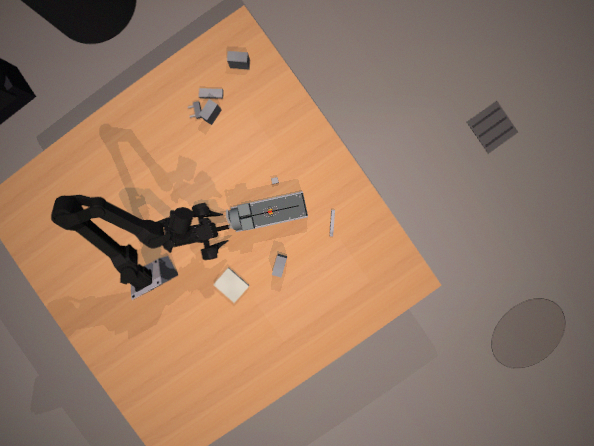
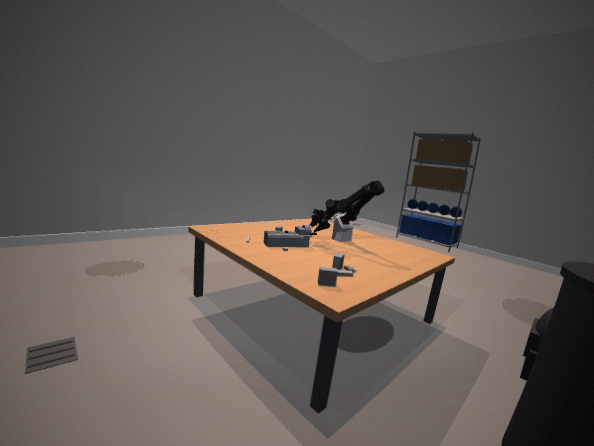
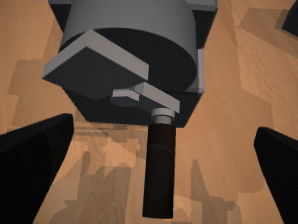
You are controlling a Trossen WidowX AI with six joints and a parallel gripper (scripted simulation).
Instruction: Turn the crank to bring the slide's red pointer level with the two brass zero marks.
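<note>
Now: the dark crank handle 2 cm behind my gripper tip, 1 cm to the left of it and 2 cm below it. Also, from my gripper tip: red pointer 16 cm ahead, 3 cm to the right, 1 cm below; white square plate 10 cm behind, 19 cm to the right, 8 cm below; small grey cube 23 cm ahead, 7 cm to the left, 8 cm below.
</note>
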